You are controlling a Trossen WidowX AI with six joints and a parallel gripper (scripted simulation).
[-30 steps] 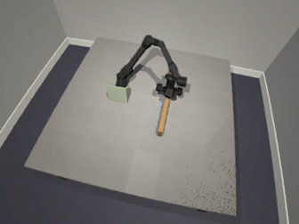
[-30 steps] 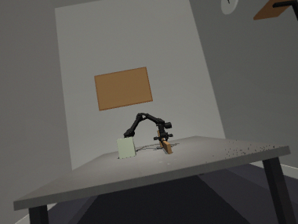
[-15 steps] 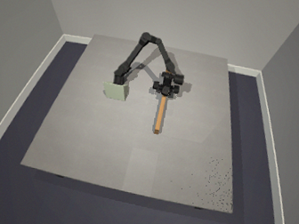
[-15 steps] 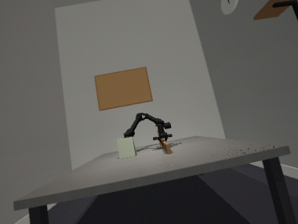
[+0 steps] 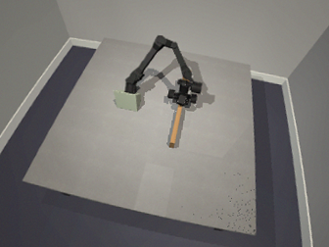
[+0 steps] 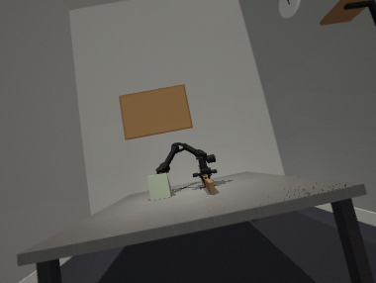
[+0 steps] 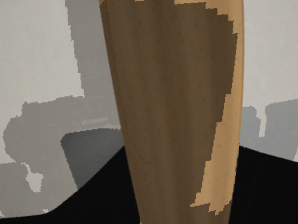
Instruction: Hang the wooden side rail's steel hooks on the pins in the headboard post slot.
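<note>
My gripper tip is now 15 cm to the right of the wooden headboard post, 7 cm below it and 1 cm short of it.
</note>
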